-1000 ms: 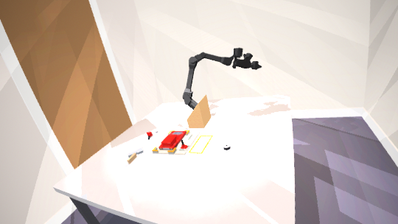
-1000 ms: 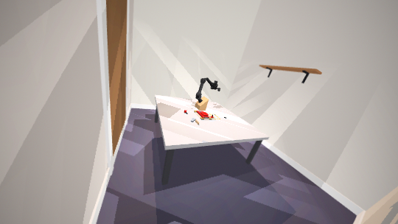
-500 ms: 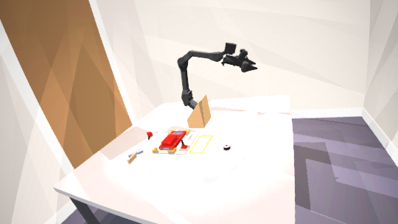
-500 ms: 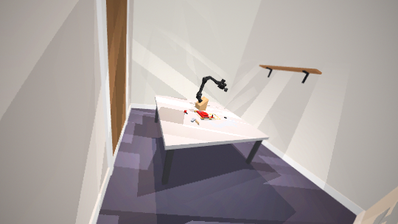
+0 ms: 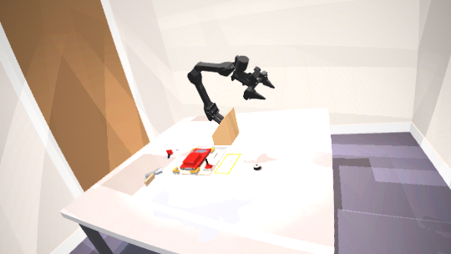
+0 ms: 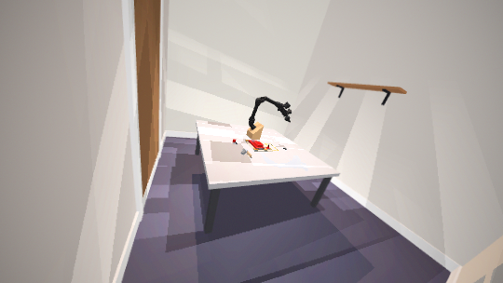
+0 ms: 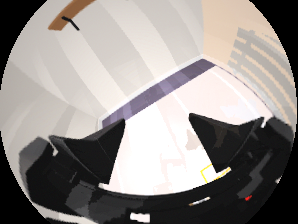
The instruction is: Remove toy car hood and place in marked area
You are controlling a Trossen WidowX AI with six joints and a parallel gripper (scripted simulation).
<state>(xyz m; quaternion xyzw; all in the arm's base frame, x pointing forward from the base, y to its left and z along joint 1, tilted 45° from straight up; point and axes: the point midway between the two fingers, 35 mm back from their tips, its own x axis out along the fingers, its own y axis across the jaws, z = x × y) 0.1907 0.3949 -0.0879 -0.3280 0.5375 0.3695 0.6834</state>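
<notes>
My gripper tip is 13 cm short of the red hood, 46 cm to the left of it and 28 cm above it. From my gripper tip the other things lie so: small black wheel (16 cm ahead, 9 cm to the right, 31 cm below); tan piece (30 cm ahead, 65 cm to the right, 31 cm below).
</notes>
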